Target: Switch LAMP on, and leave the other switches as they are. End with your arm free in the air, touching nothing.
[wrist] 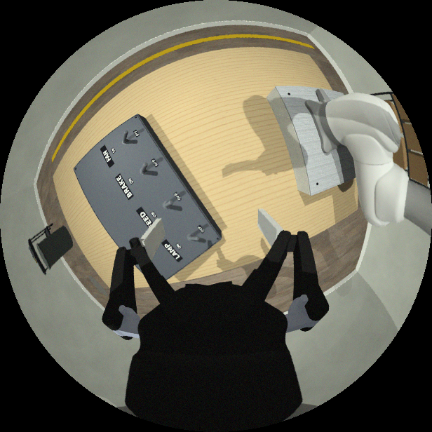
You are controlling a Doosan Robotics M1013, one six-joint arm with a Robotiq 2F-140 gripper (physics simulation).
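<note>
A dark grey switch panel (105, 187) lies left of centre in the wrist view, with several toggle switches in a row labelled FAN, BRAKE, FEED and LAMP. The LAMP switch (196, 236) is at the panel's near right end; its lever appears to lean toward its OFF mark. The FEED switch (172, 204), BRAKE switch (149, 169) and FAN switch (130, 137) appear to lean the same way. My gripper (209, 222) is open and empty. Its left finger shows over the panel, covering part of the FEED label; the right finger shows over the wooden table. The LAMP switch shows between the fingers.
A silver metal base plate (300, 150) carries the white robot arm (365, 125) at the right. The wooden table (210, 75) has a dark border with a yellow line (200, 40) along the far edge. A dark chair-like object (55, 246) stands beyond the left edge, and a shelf with brown boxes beyond the right.
</note>
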